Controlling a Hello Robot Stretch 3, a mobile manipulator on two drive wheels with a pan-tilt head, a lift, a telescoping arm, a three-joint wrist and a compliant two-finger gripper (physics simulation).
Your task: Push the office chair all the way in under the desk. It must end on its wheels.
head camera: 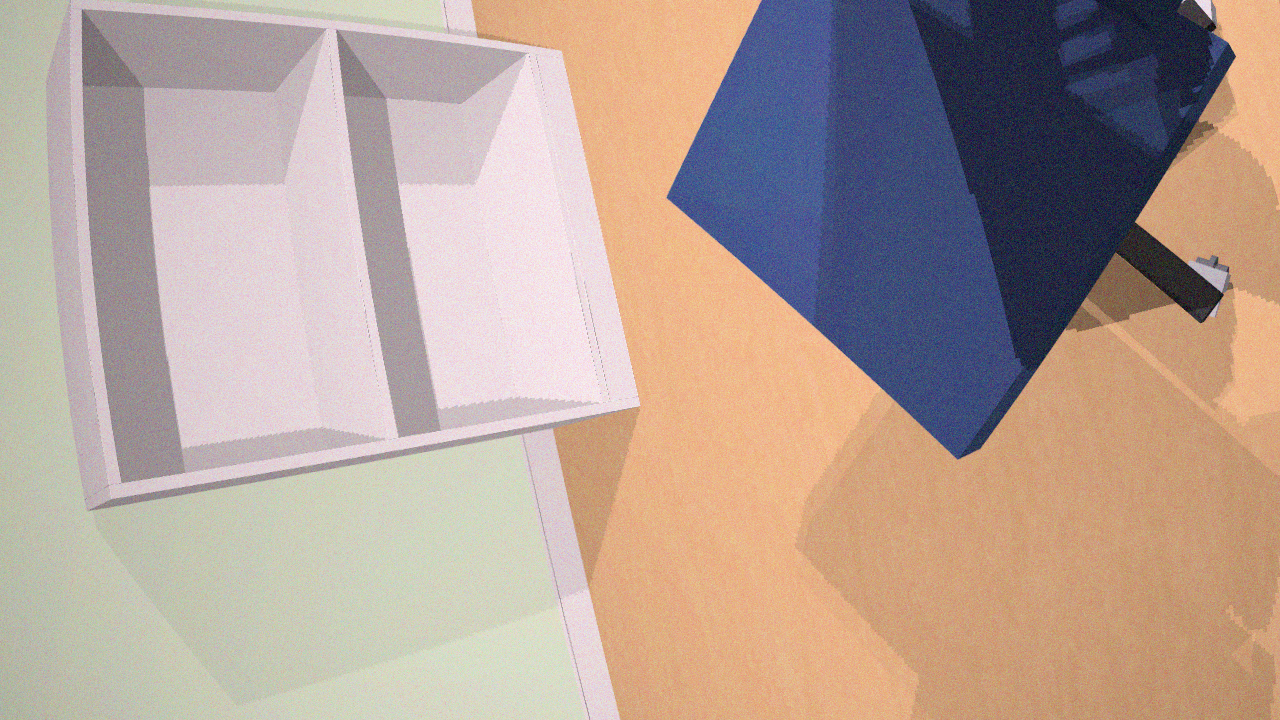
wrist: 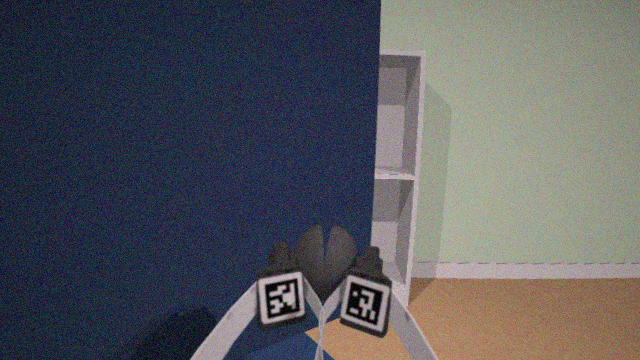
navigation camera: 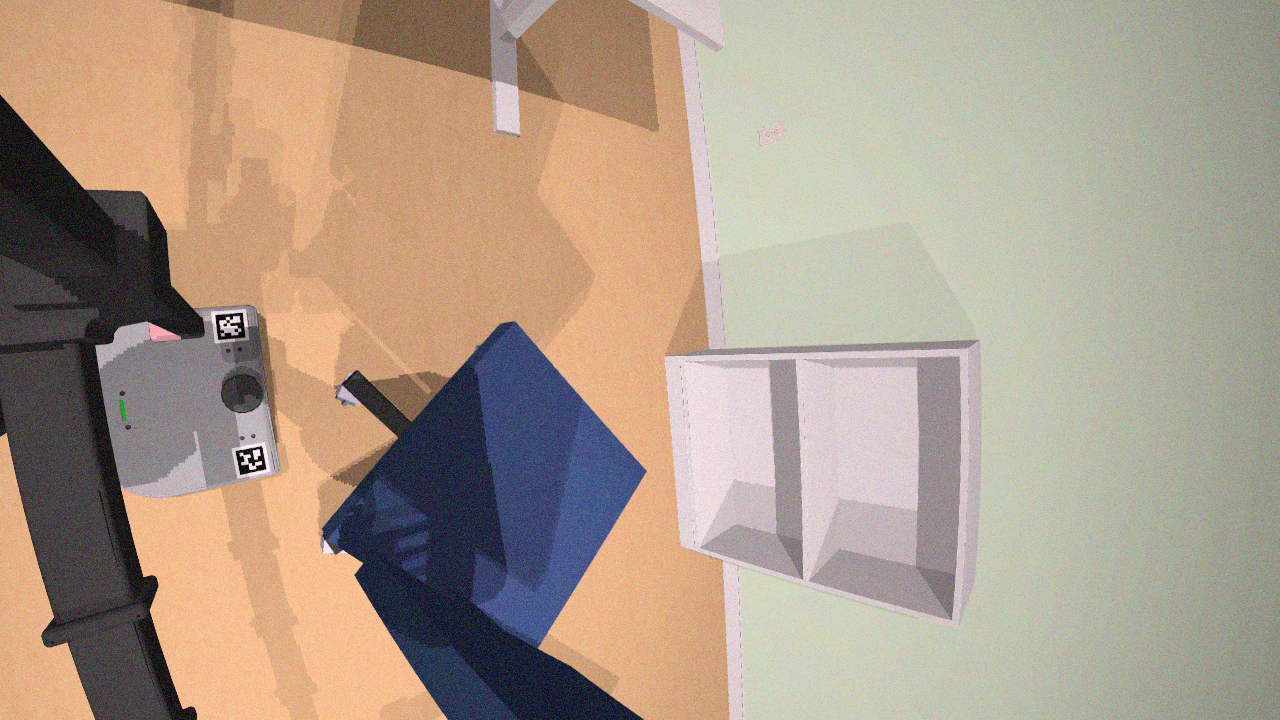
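The blue office chair (head camera: 895,197) (navigation camera: 537,465) (wrist: 190,140) stands on the floor, seat level, with a dark base leg and grey caster showing at one side. Its backrest shows at the bottom of the navigation view and fills the left of the wrist view. Part of the white desk (navigation camera: 505,89) shows at the top of the navigation view, apart from the chair. My gripper (wrist: 327,251) has its fingertips together, with no object between them, in front of the dark blue backrest. Whether it touches the backrest cannot be told.
A white two-compartment shelf unit (head camera: 366,268) (navigation camera: 802,465) (wrist: 419,125) stands against the green wall, near the chair's seat. My grey base (navigation camera: 179,447) and dark arm (navigation camera: 67,501) are at the left of the navigation view. A white baseboard (head camera: 572,626) (navigation camera: 702,179) runs along the wall.
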